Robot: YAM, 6 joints.
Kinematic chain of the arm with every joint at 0, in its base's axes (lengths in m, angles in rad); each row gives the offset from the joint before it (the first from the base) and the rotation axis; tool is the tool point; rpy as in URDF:
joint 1: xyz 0 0 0.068 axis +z
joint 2: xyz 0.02 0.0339 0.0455 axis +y
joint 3: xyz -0.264 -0.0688 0 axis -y
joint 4: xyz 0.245 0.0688 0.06 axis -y
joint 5: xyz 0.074 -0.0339 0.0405 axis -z
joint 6: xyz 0.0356 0 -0.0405 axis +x
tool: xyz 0 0 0 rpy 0 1.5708 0
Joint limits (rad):
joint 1: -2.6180..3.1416
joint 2: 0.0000..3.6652
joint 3: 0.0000..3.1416
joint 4: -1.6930..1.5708
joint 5: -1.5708..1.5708
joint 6: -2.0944..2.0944
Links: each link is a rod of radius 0.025 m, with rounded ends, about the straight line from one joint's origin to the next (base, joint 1, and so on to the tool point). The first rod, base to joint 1, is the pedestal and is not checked.
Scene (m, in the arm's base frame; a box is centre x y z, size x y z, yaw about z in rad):
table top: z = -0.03
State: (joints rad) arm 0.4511 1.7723 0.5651 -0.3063 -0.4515 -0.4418
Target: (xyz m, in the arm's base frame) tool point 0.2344 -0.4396 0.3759
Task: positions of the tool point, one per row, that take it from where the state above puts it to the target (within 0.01 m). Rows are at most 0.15 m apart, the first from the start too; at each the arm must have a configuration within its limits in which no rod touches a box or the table.
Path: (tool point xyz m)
1: 0.2863 0.0706 0.0892
2: 0.3595 -0.0101 0.1315
3: 0.3964 -0.1201 0.1838
4: 0.3873 -0.2416 0.2438
5: 0.3308 -0.3543 0.3088
6: 0.2344 -0.4396 0.3759

